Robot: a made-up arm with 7 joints.
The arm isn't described. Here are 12 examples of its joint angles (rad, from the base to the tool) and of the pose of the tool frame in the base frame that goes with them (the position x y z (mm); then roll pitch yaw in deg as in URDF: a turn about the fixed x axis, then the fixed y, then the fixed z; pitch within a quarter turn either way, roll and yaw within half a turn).
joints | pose
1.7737 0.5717 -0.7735 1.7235 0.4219 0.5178 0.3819 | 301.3 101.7 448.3 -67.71 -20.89 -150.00
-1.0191 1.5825 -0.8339 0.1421 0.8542 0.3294 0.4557 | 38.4 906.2 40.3 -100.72 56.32 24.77
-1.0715 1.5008 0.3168 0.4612 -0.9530 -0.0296 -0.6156 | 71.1 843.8 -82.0 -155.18 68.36 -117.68
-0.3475 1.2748 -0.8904 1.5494 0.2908 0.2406 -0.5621 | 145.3 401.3 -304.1 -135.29 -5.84 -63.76
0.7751 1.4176 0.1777 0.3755 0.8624 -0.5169 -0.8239 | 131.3 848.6 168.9 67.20 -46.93 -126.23
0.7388 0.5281 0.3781 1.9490 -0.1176 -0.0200 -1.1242 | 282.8 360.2 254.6 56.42 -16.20 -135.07
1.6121 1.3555 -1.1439 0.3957 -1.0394 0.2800 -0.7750 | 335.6 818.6 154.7 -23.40 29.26 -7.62
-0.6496 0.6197 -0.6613 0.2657 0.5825 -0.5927 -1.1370 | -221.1 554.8 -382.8 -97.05 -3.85 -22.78
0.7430 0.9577 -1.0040 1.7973 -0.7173 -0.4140 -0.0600 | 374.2 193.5 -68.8 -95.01 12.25 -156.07
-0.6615 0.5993 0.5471 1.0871 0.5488 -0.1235 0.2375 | 71.1 599.4 -279.5 -155.43 -53.56 3.11
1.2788 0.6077 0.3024 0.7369 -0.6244 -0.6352 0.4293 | 539.0 517.8 219.1 -50.26 -20.47 -114.94
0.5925 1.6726 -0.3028 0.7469 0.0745 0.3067 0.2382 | 270.5 790.0 229.4 -92.97 -16.92 -24.82
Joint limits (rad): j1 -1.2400..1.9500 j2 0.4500..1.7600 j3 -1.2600..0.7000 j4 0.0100..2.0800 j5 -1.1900..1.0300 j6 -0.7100..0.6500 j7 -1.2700..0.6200
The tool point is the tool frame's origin. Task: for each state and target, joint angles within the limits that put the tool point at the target. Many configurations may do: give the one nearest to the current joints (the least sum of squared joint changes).
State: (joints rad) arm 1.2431 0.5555 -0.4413 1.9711 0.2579 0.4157 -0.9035
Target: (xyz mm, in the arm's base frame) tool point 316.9 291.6 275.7
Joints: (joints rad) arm 0.7920 0.6866 -0.0270 2.0114 0.3206 0.2659 -0.9912
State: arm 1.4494 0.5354 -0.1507 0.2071 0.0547 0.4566 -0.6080
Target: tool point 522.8 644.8 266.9
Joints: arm 1.4514 0.7780 -0.0711 0.4951 0.0661 0.3243 -0.6523
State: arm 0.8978 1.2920 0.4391 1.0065 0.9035 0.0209 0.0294
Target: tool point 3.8 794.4 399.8
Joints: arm 0.9061 1.6704 0.4545 0.6989 0.9480 0.2025 -0.0137
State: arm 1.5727 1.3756 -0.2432 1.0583 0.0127 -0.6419 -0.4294
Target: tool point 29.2 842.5 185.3
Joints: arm 1.8761 1.7600 -1.1012 0.3724 -0.2693 -0.7100 -0.5587
